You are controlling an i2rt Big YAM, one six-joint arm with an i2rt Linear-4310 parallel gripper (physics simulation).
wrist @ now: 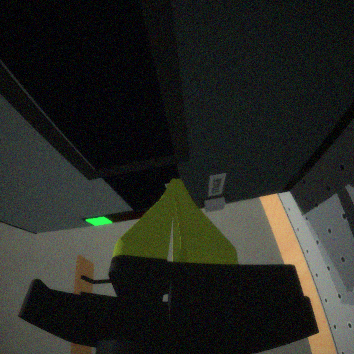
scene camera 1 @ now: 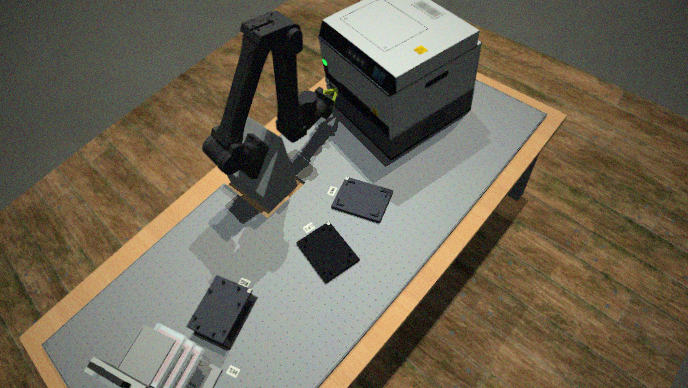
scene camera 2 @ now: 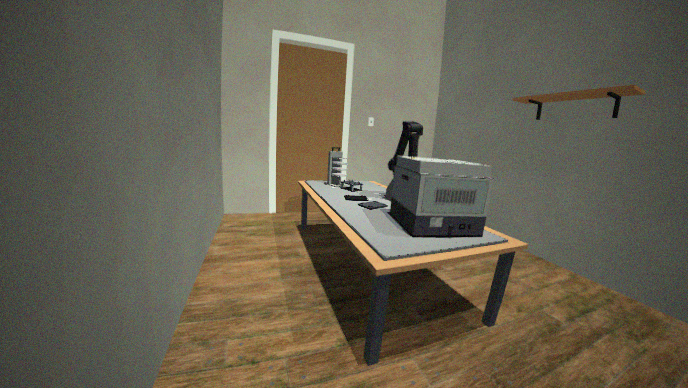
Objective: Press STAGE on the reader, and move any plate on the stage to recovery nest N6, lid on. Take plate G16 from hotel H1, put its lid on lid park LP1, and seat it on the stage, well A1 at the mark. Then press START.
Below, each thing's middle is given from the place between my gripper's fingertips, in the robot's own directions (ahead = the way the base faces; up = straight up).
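Measured from my hand, the dark square nest (scene camera 1: 369,201) is 230 mm to the right of it, 310 mm ahead of it and 110 mm below it. I also see the flat black pad (scene camera 1: 330,255), which is 350 mm ahead of my hand, 440 mm to the right of it and 110 mm below it.
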